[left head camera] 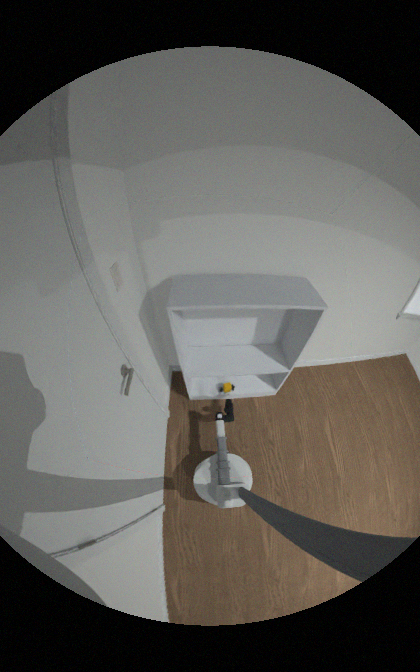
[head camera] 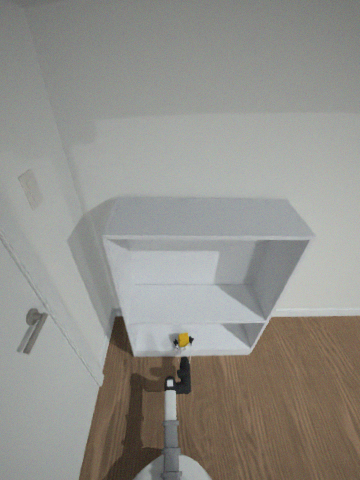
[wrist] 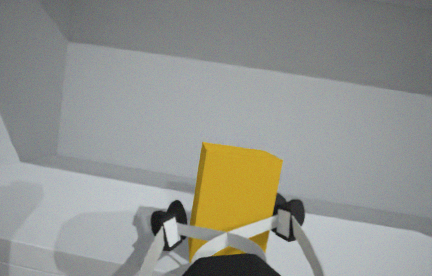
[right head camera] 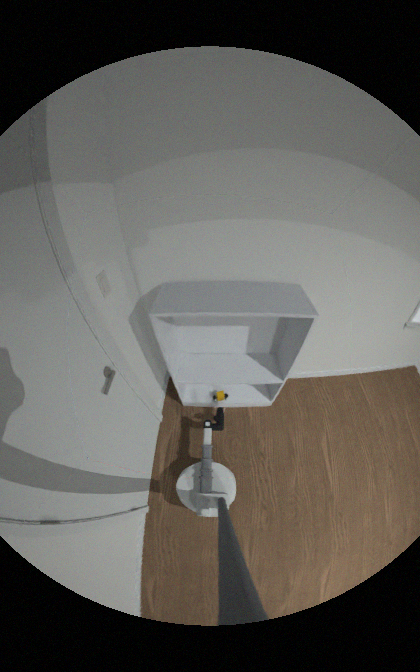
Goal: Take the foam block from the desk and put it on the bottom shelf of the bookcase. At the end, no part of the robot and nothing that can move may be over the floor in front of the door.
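Frame: origin at the robot's base, x back, y right, z up, level; millimetres.
Seen in the pictures: gripper, fingertip midpoint: (wrist: 227,212).
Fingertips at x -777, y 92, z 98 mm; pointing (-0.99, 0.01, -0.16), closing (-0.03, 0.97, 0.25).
Offsets run from my fingertips to a thing's top centre. "pt": to the spot under its first point. Level surfaces: height alone.
The yellow foam block {dx +24, dy +0, dz +64 mm} (head camera: 183,338) (left head camera: 228,386) (right head camera: 220,395) (wrist: 237,190) is upright and slightly tilted at the bottom shelf {dz -26 mm} (head camera: 150,344) (wrist: 365,250) of the white bookcase (head camera: 205,217) (left head camera: 245,291) (right head camera: 235,299). My gripper (head camera: 183,342) (left head camera: 227,388) (right head camera: 220,396) (wrist: 227,212) is partly open around the block. In the wrist view a narrow gap shows between the left fingertip and the block; the right fingertip is against or very close to its right side. The block's lower end is hidden by the gripper, so its contact with the shelf is unclear. The desk does not show.
The door (head camera: 40,410) with its handle {pt dx +332, dy -528, dz +757 mm} (head camera: 32,332) (left head camera: 127,380) (right head camera: 108,380) is on the left. My round base (left head camera: 204,475) (right head camera: 186,485) is on the wood floor {dz -126 mm} (head camera: 300,390) in front of the bookcase, near the door side. The middle shelf (head camera: 195,302) is above the gripper.
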